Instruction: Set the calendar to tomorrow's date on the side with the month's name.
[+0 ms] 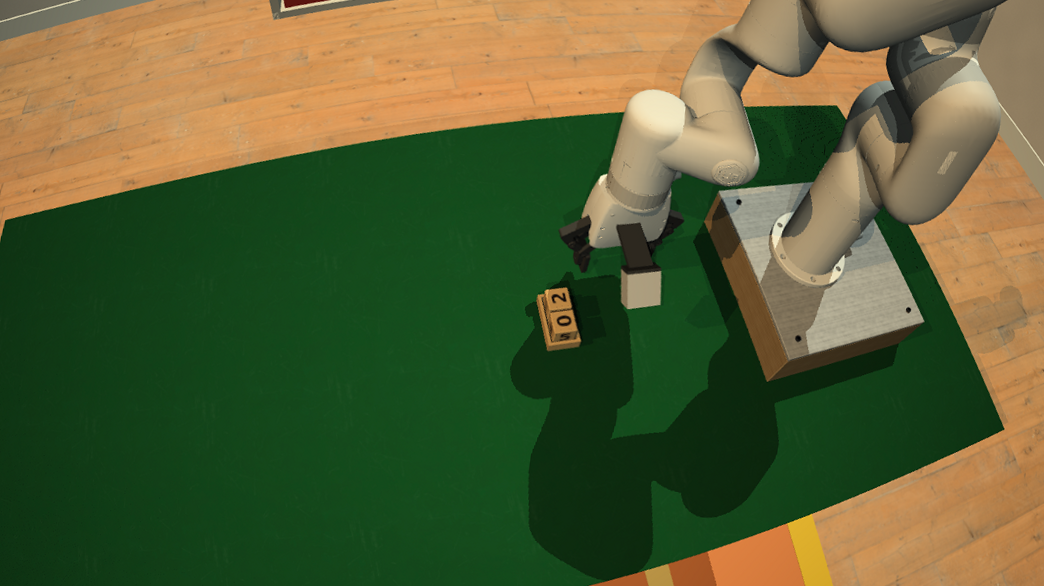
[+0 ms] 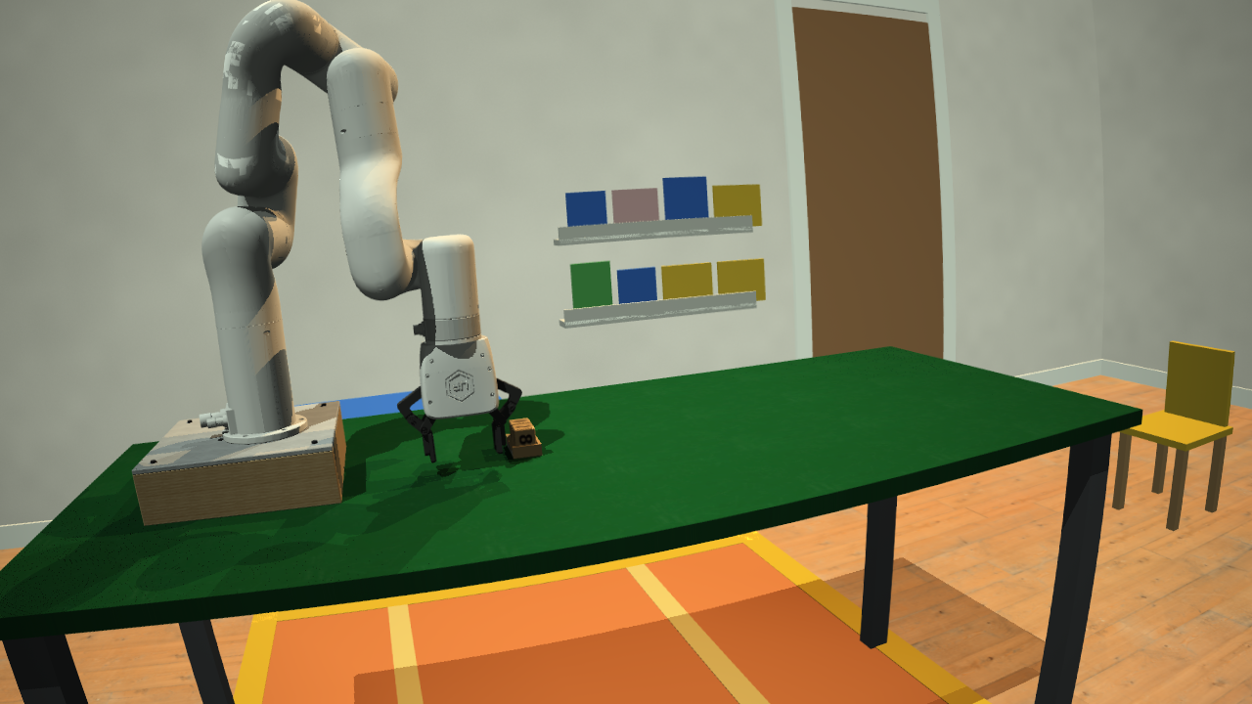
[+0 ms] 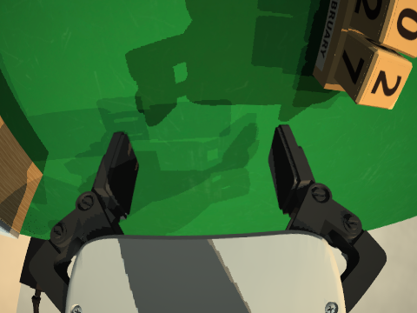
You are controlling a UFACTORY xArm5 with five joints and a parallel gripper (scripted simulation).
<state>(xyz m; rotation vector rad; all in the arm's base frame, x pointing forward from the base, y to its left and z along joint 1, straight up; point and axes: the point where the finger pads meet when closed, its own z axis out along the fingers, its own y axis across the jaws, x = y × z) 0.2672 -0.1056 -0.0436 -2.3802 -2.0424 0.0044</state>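
The date cube lies 110 mm ahead of my hand, 70 mm to the left of it and 10 mm below it. Also, from my hand: wooden tray 100 mm ahead, 60 mm to the left, 20 mm below.
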